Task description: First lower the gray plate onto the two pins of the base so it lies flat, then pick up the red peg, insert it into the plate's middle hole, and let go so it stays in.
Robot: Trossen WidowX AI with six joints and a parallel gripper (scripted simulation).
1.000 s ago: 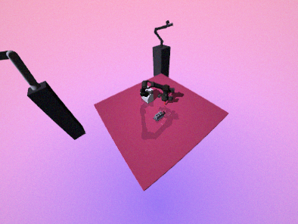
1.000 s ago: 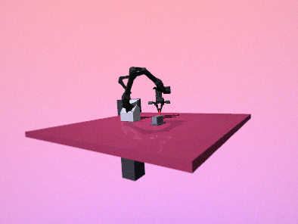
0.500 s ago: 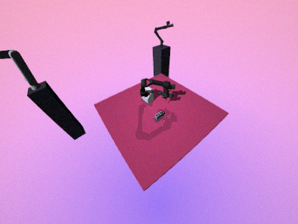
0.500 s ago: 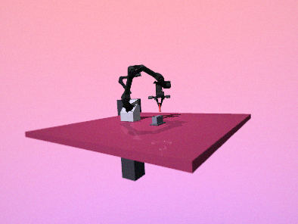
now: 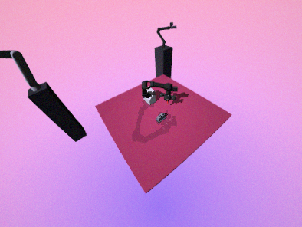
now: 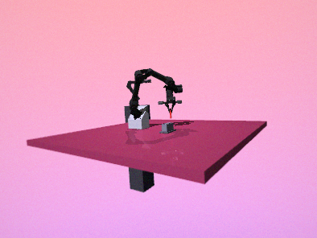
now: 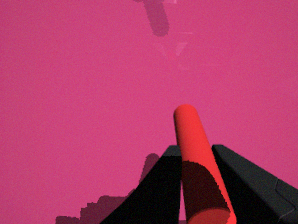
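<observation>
Now: the gray plate 80 mm ahead of my gripper tip, 180 mm to the right of it and 70 mm below it. Also, from my gripper tip: gray base (70 mm ahead, 180 mm to the right, 110 mm below); red peg (right at my gripper tip).
</observation>
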